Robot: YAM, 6 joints.
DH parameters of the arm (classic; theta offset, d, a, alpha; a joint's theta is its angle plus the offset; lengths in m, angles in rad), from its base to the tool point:
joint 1: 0 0.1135 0.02 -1.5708
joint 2: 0 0 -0.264 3.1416
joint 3: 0.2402 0 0.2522 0
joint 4: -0.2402 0 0.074 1.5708
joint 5: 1.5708 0 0 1.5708
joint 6: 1.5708 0.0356 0 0
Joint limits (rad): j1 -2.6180..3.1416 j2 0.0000..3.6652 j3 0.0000..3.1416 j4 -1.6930..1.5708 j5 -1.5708..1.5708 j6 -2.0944..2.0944
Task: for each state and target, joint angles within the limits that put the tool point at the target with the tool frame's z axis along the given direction. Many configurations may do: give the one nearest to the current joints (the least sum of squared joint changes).
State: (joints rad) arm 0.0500 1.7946 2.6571 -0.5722 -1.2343 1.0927
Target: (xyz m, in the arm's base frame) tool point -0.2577 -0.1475 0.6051 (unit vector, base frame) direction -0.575 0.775 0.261
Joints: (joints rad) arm 0.6359 0.9761 3.0265 -0.4705 -1.3066 1.0927
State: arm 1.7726 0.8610 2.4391 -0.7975 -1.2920 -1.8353
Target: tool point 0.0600 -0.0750 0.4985 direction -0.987 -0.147 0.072
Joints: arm 2.5087 0.4876 1.7323 -1.1435 -0.7781 -1.8353
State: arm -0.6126 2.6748 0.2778 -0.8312 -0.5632 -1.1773
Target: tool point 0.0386 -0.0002 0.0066 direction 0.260 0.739 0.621
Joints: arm -0.7348 3.3377 0.5641 -1.4854 -0.8079 -1.1773
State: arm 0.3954 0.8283 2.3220 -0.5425 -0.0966 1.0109
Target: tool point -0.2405 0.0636 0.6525 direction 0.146 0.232 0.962
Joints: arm -0.2215 0.8952 2.6938 -0.3226 -0.2613 1.0109
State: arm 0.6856 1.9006 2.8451 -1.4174 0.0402 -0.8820
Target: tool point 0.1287 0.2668 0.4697 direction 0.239 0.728 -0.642
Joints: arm 1.1080 1.5715 2.0334 -1.1646 -0.1115 -0.8820
